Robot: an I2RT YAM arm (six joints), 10 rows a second.
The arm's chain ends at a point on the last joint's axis. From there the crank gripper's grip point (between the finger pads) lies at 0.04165 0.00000 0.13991 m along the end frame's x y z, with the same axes.
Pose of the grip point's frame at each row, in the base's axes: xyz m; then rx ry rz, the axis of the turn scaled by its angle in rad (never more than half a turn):
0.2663, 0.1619, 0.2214, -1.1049, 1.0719, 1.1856
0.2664, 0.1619, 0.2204, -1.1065, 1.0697, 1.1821
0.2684, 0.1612, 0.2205, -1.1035, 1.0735, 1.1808
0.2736, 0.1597, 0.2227, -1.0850, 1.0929, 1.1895
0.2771, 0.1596, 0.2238, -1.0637, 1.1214, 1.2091
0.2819, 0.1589, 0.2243, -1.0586, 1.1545, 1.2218
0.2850, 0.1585, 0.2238, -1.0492, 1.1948, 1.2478
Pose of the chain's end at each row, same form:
0.2574, 0.0177, 0.2424, -1.1049, 1.0719, 1.1856
0.2573, 0.0177, 0.2414, -1.1065, 1.0697, 1.1821
0.2588, 0.0171, 0.2416, -1.1035, 1.0735, 1.1808
0.2632, 0.0156, 0.2437, -1.0850, 1.0929, 1.1895
0.2667, 0.0155, 0.2450, -1.0637, 1.1214, 1.2091
0.2721, 0.0152, 0.2478, -1.0586, 1.1545, 1.2218
0.2769, 0.0150, 0.2495, -1.0492, 1.1948, 1.2478

